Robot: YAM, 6 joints.
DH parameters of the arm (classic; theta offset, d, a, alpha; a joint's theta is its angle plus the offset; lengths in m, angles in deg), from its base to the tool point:
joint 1: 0 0.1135 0.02 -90
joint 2: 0 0 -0.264 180
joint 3: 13.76 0 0.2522 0
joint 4: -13.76 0 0.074 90
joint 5: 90 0 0 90
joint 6: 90 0.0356 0 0
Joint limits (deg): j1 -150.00..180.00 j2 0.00..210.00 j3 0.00..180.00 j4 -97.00..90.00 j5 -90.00..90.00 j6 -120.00..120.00
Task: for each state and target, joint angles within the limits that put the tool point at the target. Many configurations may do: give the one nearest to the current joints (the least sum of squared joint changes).
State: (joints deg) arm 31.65 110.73 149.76 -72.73 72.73 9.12
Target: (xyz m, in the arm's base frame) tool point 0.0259 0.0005 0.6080
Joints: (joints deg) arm 52.11 73.62 157.20 -88.53 34.44 9.12
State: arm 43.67 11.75 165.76 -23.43 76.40 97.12
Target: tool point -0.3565 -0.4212 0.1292
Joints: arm 46.07 0.00 174.41 -36.52 85.35 97.12
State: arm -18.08 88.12 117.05 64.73 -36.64 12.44
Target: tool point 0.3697 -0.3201 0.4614
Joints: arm -42.95 125.52 124.10 50.33 -29.65 12.44
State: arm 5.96 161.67 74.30 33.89 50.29 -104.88
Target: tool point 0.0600 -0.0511 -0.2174
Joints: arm -18.64 191.74 48.12 26.07 55.24 -104.88
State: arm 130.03 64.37 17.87 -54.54 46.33 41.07
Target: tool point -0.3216 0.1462 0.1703
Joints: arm 159.29 103.87 65.01 -27.32 40.31 41.07
